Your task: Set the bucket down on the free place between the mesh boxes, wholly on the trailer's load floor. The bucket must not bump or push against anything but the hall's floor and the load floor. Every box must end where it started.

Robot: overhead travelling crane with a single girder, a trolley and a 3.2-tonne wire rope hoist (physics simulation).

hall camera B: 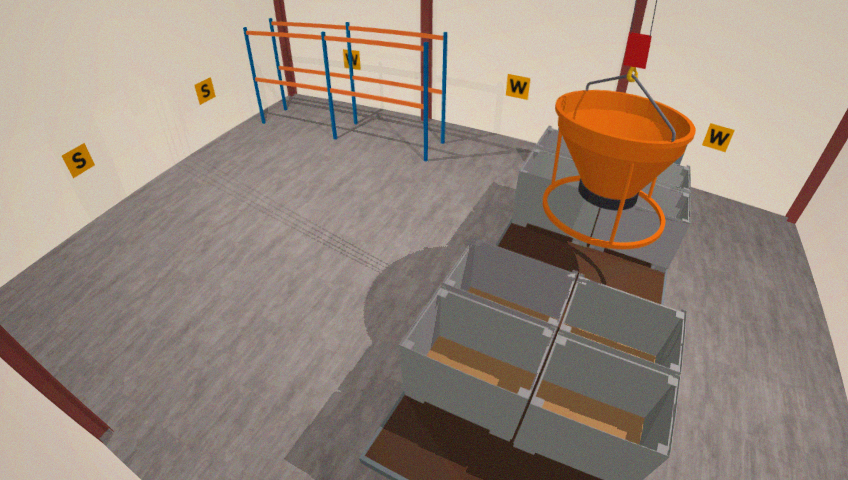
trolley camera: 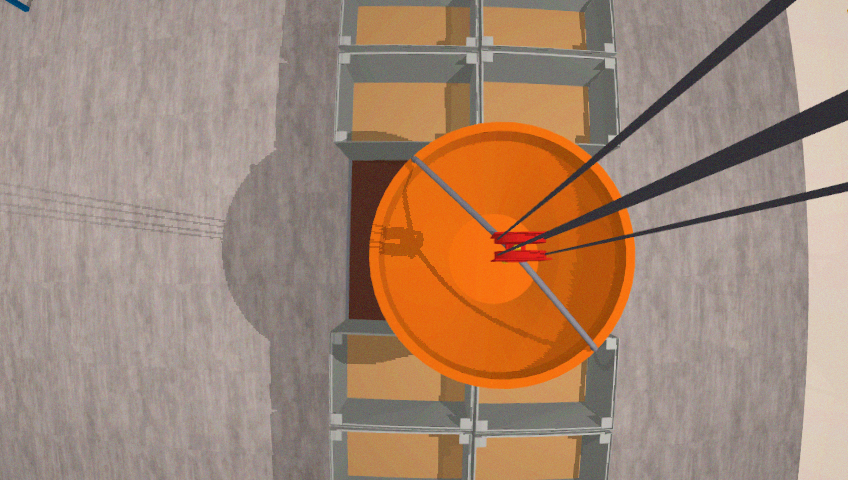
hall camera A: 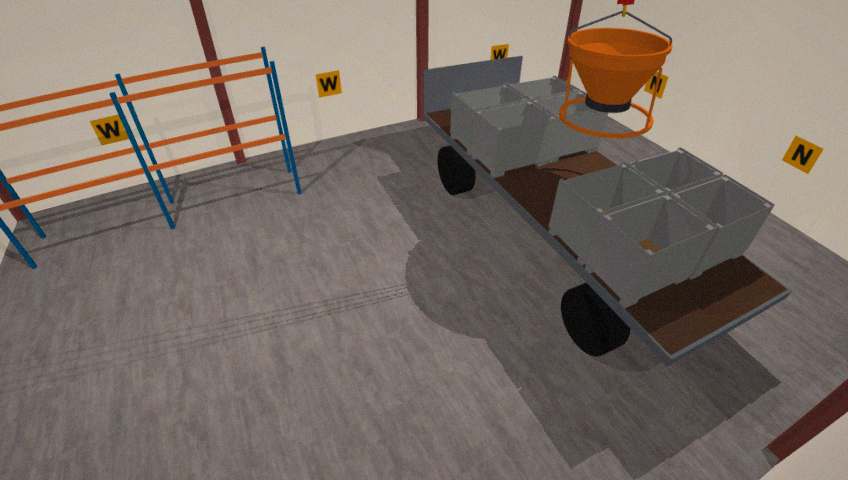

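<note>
The orange bucket (hall camera A: 618, 71) (hall camera B: 621, 157) (trolley camera: 493, 339) hangs upright by its bail from the hook (hall camera A: 624, 10) (hall camera B: 632, 74) (trolley camera: 516, 246) under the red block. Its foot ring is in the air, above the boxes' tops. Two groups of grey mesh boxes, the headboard group (hall camera A: 505, 145) (hall camera B: 541, 202) (trolley camera: 410, 68) and the open-end group (hall camera A: 624, 261) (hall camera B: 464, 383) (trolley camera: 404, 414), stand on the load floor (hall camera A: 526, 193) (hall camera B: 642, 285) (trolley camera: 363, 237). In the trolley view the bucket covers most of the gap, overlaps both groups and reaches past their right side; a strip of load floor shows at left.
The trailer's headboard (hall camera A: 470, 80) stands at the far end, and black wheels (hall camera A: 456, 170) (hall camera A: 595, 321) show below its side. A blue and orange rack (hall camera A: 142, 161) (hall camera B: 426, 107) stands near the W wall. Dark red columns (hall camera A: 421, 59) (hall camera B: 426, 17) line the walls.
</note>
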